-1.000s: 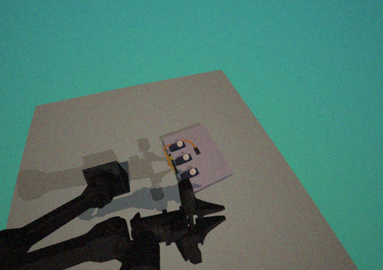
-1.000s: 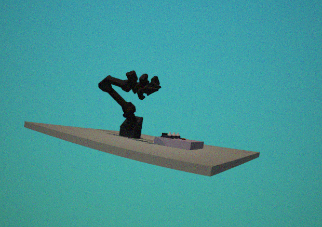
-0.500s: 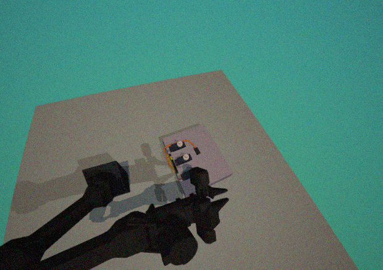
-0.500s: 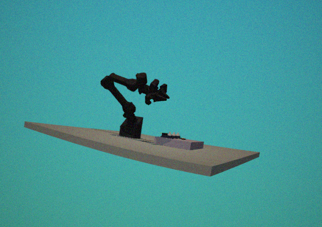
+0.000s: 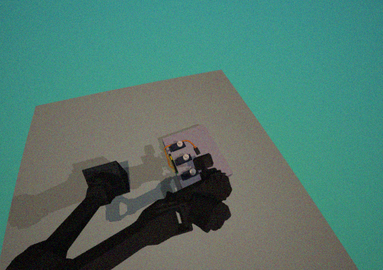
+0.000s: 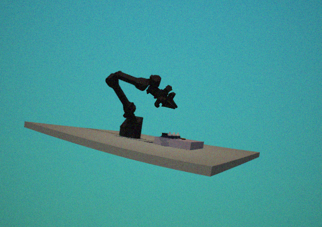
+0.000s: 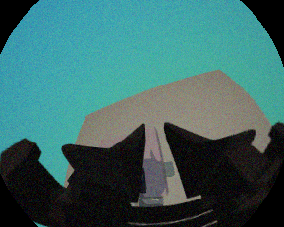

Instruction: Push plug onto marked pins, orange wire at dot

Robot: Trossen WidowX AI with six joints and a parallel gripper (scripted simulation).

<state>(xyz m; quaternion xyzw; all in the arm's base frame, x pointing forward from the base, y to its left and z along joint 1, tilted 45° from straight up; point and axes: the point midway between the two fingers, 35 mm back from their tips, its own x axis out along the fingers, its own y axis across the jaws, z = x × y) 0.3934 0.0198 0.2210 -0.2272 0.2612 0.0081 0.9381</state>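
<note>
The printed holder is 19 cm to the left of my gripper tip and 21 cm below it.
</note>
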